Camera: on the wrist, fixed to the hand. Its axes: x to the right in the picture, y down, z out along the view.
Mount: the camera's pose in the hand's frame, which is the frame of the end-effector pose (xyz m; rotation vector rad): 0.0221 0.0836 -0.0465 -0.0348 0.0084 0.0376
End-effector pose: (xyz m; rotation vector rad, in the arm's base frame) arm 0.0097 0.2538 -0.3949 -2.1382 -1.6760 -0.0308
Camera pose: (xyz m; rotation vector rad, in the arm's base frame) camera 0.1047 0.2431 -0.3725 -2.1916 -1.6416 -0.0583
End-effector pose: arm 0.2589 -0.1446 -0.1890 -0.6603 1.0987 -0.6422
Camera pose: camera 0.2340 -0.1148 -0.2792 -0.6659 1.1297 -0.5952
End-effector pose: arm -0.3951 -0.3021 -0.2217 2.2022 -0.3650 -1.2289
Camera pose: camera -0.3404 -0.3626 -0.1670 2.1608 -0.3772 -1.1969
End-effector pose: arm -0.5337 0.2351 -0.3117 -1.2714 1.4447 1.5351
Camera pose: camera -0.6088 0.1727 -0.3012 -1.2791 1.4607 1.5878
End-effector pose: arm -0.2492 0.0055 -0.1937 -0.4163 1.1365 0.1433
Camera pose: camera -0.3060 0.0615 -0.2509 -0.4269 1.1518 0.1946
